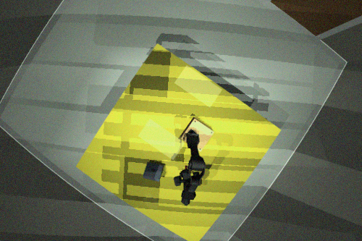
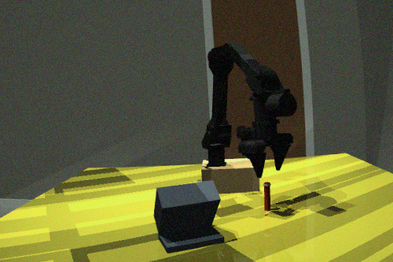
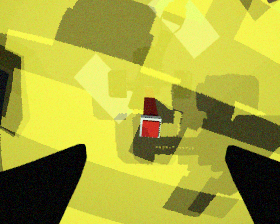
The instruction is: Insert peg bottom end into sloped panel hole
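Now: gripper tip 1 cm to the left of the square-sided peg and 5 cm above it. From my gripper tip the other things lie so: grey sloped panel (18 cm ahead, 20 cm to the right, 3 cm below).
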